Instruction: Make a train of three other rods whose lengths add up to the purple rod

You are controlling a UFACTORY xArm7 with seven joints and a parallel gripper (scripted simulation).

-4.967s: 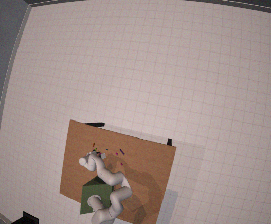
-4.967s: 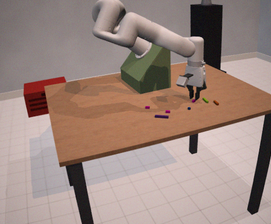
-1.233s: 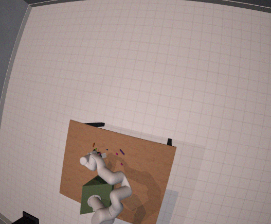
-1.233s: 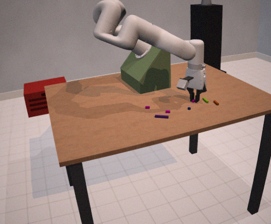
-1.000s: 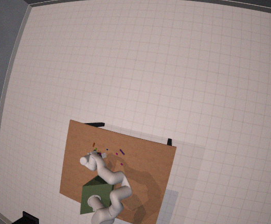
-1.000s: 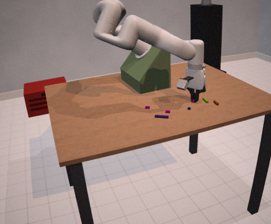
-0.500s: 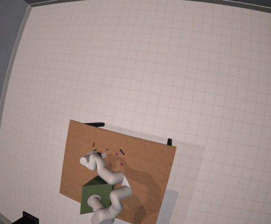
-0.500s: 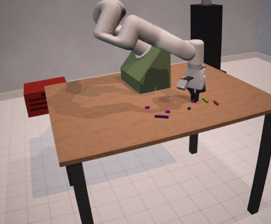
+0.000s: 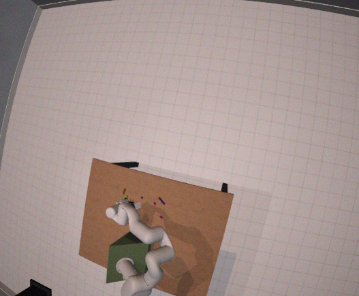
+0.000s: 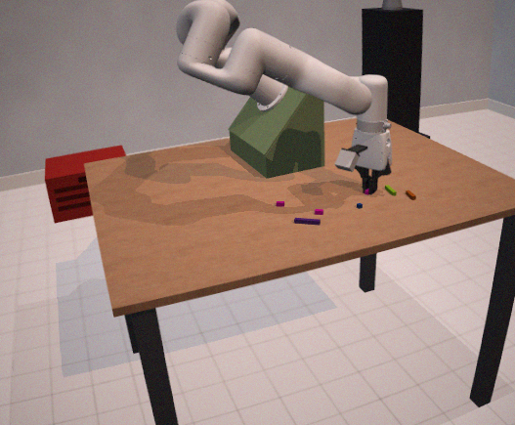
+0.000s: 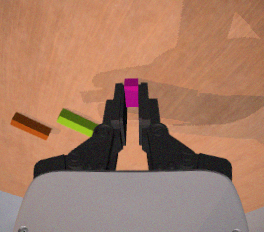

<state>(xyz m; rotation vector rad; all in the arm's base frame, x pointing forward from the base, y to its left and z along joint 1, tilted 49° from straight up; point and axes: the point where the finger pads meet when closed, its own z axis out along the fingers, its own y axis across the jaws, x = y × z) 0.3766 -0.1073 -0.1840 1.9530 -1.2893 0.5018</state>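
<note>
Now: hand 30 mm short of the lime rod, 50 mm to the right of it and 20 mm above it. Round my hand: blue rod: 60 mm ahead, 80 mm to the right, 20 mm below; then orange rod: 80 mm ahead, 70 mm to the left, 20 mm below; then purple rod: 60 mm ahead, 230 mm to the right, 20 mm below.
</note>
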